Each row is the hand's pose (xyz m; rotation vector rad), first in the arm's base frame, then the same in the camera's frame.
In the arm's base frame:
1: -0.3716 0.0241 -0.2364 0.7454 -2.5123 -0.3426
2: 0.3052 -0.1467 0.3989 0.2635 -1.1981 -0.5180
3: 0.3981 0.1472 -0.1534 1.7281 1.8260 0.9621
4: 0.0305 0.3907 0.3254 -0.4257 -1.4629 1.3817
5: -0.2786 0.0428 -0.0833 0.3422 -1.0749 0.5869
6: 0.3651 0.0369 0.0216 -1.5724 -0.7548 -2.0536
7: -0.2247 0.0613 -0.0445 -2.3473 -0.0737 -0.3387
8: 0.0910 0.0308 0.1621 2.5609 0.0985 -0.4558
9: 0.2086 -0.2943 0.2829 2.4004 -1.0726 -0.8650
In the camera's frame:
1: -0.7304 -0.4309 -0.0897 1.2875 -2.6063 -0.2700
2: -0.2330 -0.4934 0.7100 0.6187 -1.3878 -0.2768
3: -0.0906 -0.1086 0.2286 1.2939 1.8995 1.3751
4: -0.6311 -0.0508 0.5866 -0.3605 -1.8956 1.5209
5: -0.6930 -0.4090 0.0851 0.5277 -1.3516 0.8774
6: -0.1336 -0.2478 0.3791 -1.0344 -0.9151 -2.0752
7: -0.6603 -0.3818 0.1393 -2.1272 -0.5398 -0.5195
8: -0.4193 -0.3514 0.4297 2.6199 0.4094 0.0462
9: -0.2433 -0.6439 0.5623 2.7458 -0.7365 -0.4819

